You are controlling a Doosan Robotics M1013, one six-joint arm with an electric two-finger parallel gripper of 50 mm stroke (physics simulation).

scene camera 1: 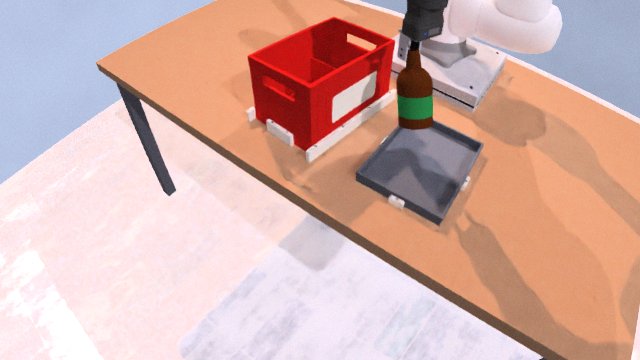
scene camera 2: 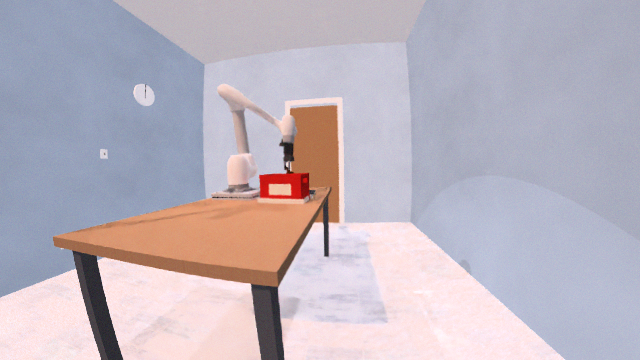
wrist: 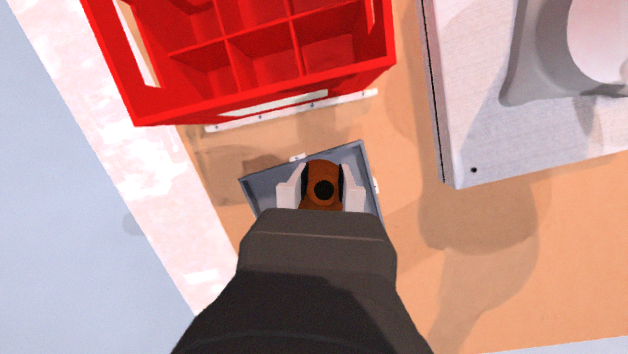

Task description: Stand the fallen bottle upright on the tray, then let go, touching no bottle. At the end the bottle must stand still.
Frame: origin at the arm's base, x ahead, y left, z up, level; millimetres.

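Seen in the pictures: gripper, fingertip midpoint: (scene camera 1: 408, 56) (scene camera 2: 287, 170) (wrist: 323, 175); arm's base at its link origin: (scene camera 1: 438, 47) (scene camera 2: 239, 190) (wrist: 579, 30).
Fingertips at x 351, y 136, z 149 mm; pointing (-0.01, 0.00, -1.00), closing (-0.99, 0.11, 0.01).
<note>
Pixels of each thing's middle, then the offset from my fingertips to it.
- brown bottle with a green label, body centre: (wrist: 318, 189) (scene camera 1: 414, 87) dx +10, dy +34, dz -54 mm
- grey tray at the middle of its body: (wrist: 313, 202) (scene camera 1: 425, 160) dx +35, dy +112, dz -187 mm
- red crate at the middle of its body: (wrist: 257, 30) (scene camera 1: 324, 78) (scene camera 2: 285, 187) dx +76, dy -169, dz -112 mm
The brown bottle with a green label (scene camera 1: 415, 107) (wrist: 322, 170) hangs upright or nearly so from my gripper (scene camera 1: 414, 46) (scene camera 2: 288, 167) (wrist: 323, 175), which is shut on its neck. In scene camera 1, the bottle's base overlaps the back corner of the grey tray (scene camera 1: 400, 197) (wrist: 248, 192) and seems to be above it, not resting on it. In the wrist view, the bottle's dark mouth shows between the two fingers, with the tray below. The bottle is hidden behind the crate in scene camera 2.
A red crate (scene camera 1: 287, 112) (scene camera 2: 300, 192) (wrist: 250, 95) with compartments stands beside the tray, edged by white strips (scene camera 1: 350, 120) (wrist: 290, 111). The robot's base plate (scene camera 1: 482, 87) (wrist: 465, 150) is behind the tray. Small white blocks (scene camera 1: 396, 201) sit against the tray's sides.
</note>
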